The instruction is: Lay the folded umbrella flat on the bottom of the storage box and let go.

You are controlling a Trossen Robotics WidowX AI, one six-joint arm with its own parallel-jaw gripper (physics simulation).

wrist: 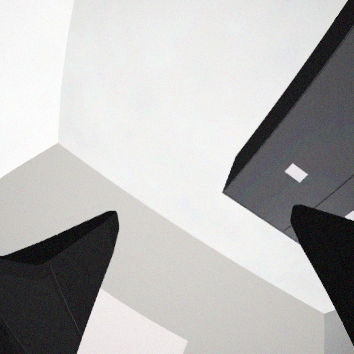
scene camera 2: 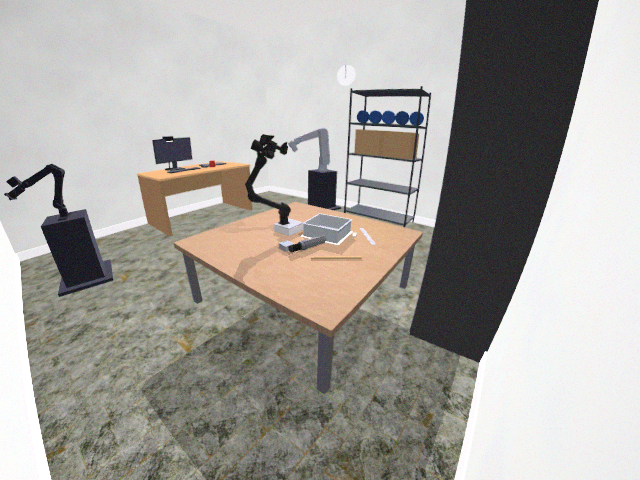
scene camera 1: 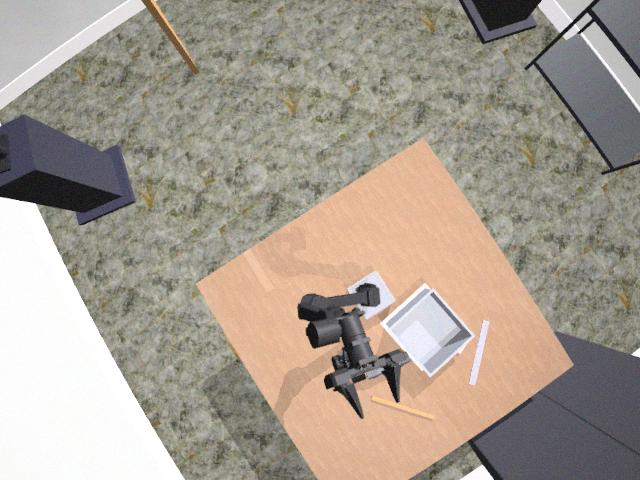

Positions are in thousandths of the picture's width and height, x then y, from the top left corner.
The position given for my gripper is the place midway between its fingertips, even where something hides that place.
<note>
My gripper (scene camera 1: 596,855) is open, holding nothing. The table carries a storage box (scene camera 1: 674,693).
The storage box is seen too in scene camera 2 (scene camera 2: 523,476). My gripper is seen too in the wrist view (wrist: 583,614). The wrist view does not show the storage box: it is out of frame.
</note>
